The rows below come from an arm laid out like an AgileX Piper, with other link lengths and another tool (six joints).
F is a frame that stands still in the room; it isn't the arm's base.
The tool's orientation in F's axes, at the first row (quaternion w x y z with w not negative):
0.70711 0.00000 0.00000 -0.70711
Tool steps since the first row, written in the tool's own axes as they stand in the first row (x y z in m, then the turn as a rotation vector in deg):
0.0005 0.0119 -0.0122 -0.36 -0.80 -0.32
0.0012 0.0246 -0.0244 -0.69 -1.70 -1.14
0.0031 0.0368 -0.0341 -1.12 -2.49 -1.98
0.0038 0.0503 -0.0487 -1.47 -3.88 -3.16
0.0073 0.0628 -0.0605 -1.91 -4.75 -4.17
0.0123 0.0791 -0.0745 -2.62 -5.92 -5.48
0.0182 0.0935 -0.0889 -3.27 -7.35 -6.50
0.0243 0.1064 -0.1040 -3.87 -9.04 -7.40
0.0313 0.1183 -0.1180 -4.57 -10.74 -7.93
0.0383 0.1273 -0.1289 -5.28 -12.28 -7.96
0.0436 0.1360 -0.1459 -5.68 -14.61 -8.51
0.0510 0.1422 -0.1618 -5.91 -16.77 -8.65
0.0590 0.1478 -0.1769 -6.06 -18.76 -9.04
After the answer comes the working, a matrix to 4 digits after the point.
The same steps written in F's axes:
0.0119 -0.0005 -0.0122 -0.80 0.36 -0.32
0.0246 -0.0012 -0.0244 -1.70 0.69 -1.14
0.0368 -0.0031 -0.0341 -2.49 1.12 -1.98
0.0503 -0.0038 -0.0487 -3.88 1.47 -3.16
0.0628 -0.0073 -0.0605 -4.75 1.91 -4.17
0.0791 -0.0123 -0.0745 -5.92 2.62 -5.48
0.0935 -0.0182 -0.0889 -7.35 3.27 -6.50
0.1064 -0.0243 -0.1040 -9.04 3.87 -7.40
0.1183 -0.0313 -0.1180 -10.74 4.57 -7.93
0.1273 -0.0383 -0.1289 -12.28 5.28 -7.96
0.1360 -0.0436 -0.1459 -14.61 5.68 -8.51
0.1422 -0.0510 -0.1618 -16.77 5.91 -8.65
0.1478 -0.0590 -0.1769 -18.76 6.06 -9.04

The tool's axes in the first row as the columns of a matrix, in F's axes (rounded; the answer above uses it unrounded):
0.0000 1.0000 0.0000
-1.0000 0.0000 0.0000
0.0000 0.0000 1.0000

